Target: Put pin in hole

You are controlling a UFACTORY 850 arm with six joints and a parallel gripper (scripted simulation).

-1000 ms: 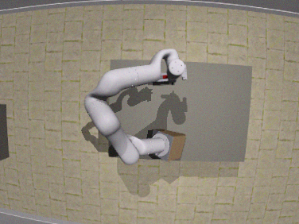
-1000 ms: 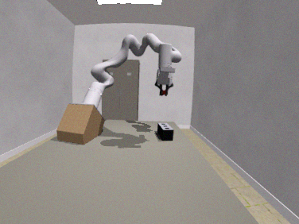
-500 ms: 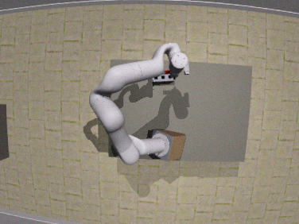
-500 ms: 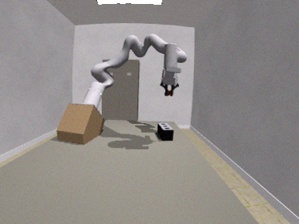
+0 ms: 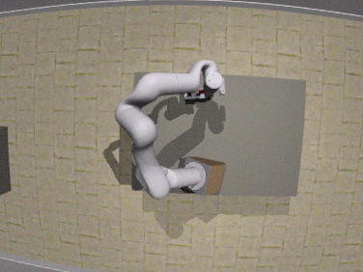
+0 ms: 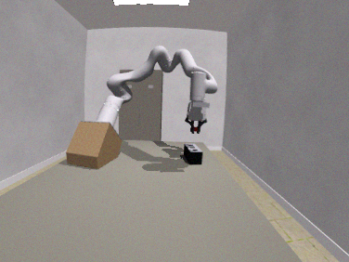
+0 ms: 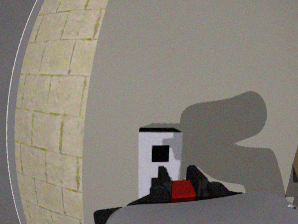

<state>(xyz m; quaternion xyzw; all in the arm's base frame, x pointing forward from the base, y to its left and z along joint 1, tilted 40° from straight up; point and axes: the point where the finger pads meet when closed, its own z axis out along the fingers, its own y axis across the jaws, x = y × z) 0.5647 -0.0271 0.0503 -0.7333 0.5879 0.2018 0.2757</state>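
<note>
My hand is 1 cm past the block, 6 cm to the right of it and 15 cm above it. The rest, counted from my hand: pin: 2 cm to the left.
</note>
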